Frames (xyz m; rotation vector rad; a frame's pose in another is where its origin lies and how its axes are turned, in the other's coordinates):
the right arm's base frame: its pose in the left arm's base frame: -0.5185 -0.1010 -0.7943 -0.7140 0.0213 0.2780
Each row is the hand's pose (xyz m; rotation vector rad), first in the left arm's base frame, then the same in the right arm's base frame.
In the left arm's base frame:
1: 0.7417 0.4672 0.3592 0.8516 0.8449 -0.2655
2: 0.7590 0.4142 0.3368 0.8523 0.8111 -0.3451
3: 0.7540 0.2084 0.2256 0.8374 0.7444 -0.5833
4: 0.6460 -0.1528 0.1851 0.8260 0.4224 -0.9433
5: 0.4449 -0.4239 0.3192 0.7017 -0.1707 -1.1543
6: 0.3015 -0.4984 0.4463 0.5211 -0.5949 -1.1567
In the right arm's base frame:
1: 1.2212 -0.6588 1.1473 1.6425 0.8055 -0.1946
2: 1.2274 -0.6870 1.0946 1.6431 0.8033 -0.2882
3: 1.1850 -0.7625 0.8773 1.6234 0.8330 -0.5544
4: 0.9973 -0.9687 0.6203 1.5724 0.6517 -1.0478
5: 0.7222 -1.1983 0.5611 1.3494 0.1444 -1.4877
6: 0.5514 -1.2966 0.6197 1.0816 -0.2578 -1.6332

